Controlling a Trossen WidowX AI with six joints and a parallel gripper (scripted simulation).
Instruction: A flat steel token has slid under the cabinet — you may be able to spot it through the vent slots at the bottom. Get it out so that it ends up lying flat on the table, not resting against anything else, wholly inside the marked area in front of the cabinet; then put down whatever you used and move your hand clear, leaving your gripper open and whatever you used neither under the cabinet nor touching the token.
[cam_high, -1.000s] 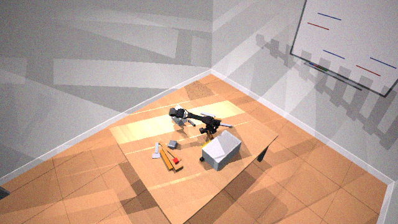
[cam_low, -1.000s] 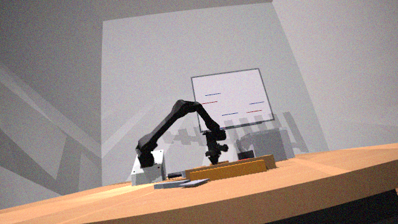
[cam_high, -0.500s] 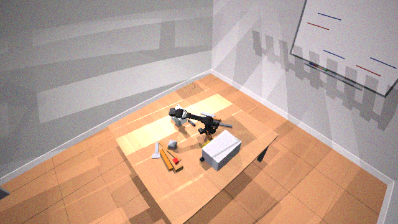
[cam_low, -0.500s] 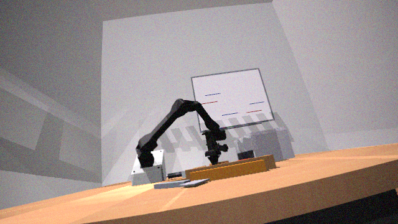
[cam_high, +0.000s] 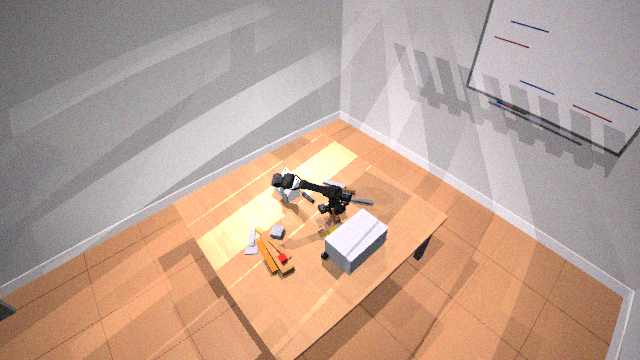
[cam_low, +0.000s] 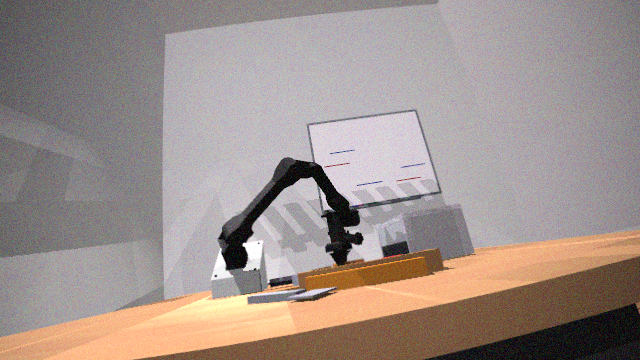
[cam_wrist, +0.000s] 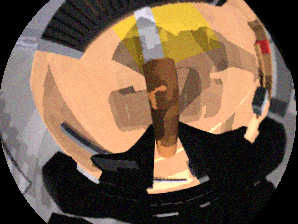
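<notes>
The grey bar lies 20 cm behind my gripper tip and 17 cm to the left of it. Round my gripper tip: thin wooden stick 6 cm behind, 41 cm to the right; red block 8 cm ahead, 43 cm to the right, 1 cm above; grey block 9 cm behind, 35 cm to the right, 1 cm above.
</notes>
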